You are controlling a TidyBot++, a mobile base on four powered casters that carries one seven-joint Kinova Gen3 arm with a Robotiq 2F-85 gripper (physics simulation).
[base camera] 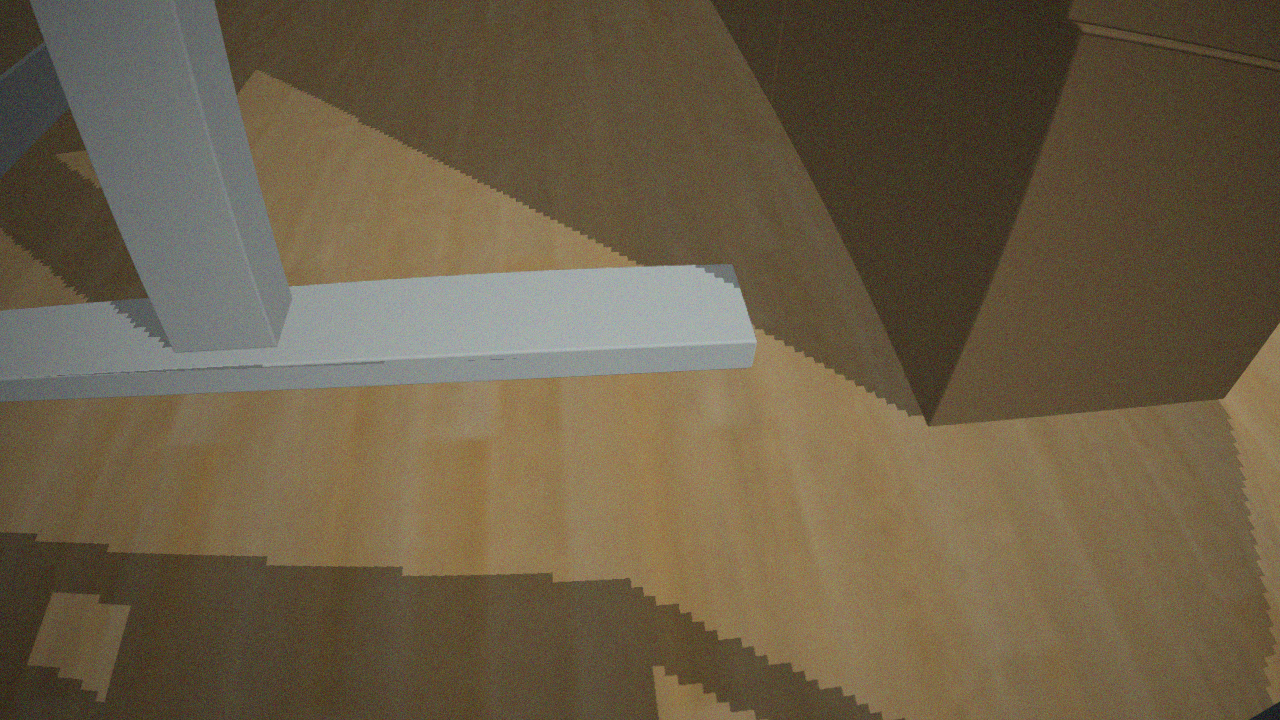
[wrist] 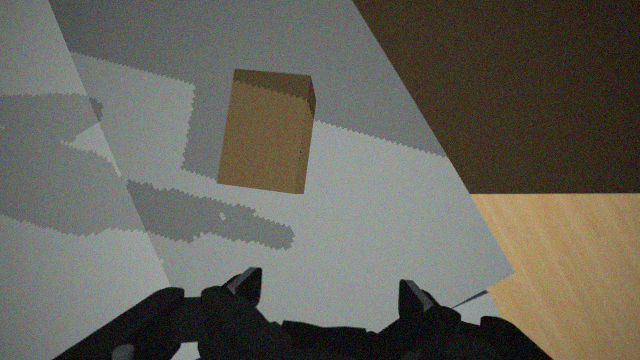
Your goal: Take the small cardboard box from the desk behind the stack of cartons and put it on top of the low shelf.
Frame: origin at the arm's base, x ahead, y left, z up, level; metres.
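Seen in the pictures: gripper, between the fingertips: [wrist: 328, 289].
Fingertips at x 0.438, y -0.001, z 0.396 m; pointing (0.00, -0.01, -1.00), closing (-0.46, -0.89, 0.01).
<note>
A point is followed by its place in that frame.
The small cardboard box [wrist: 265, 137] {x 0.550, y 0.002, z 0.374 m} lies on the pale grey desk [wrist: 370, 210] {x 0.463, y -0.052, z 0.324 m} in the wrist view, a little left of the middle and in the upper half, with its long sides nearly in line with the fingers' direction. My gripper [wrist: 328, 289] {x 0.438, y -0.001, z 0.396 m} is open and empty above the desk; the box shows beyond the fingertips, apart from them. In the base camera view the desk's leg and foot [base camera: 501, 313] stand on the floor. The stack of cartons [base camera: 1100, 241] {x 0.409, y -0.284, z -0.245 m} stands at the right in that view. The low shelf does not show in either view.
In the wrist view a dark brown surface [wrist: 540, 90] {x 0.498, y -0.212, z 0.355 m} lies beyond the desk's right edge, with wooden floor [wrist: 575, 250] {x -0.068, y -0.758, z -0.396 m} below it. Shadows of the arm fall across the desk at the left. In the base camera view the desk's foot ends left of the cartons.
</note>
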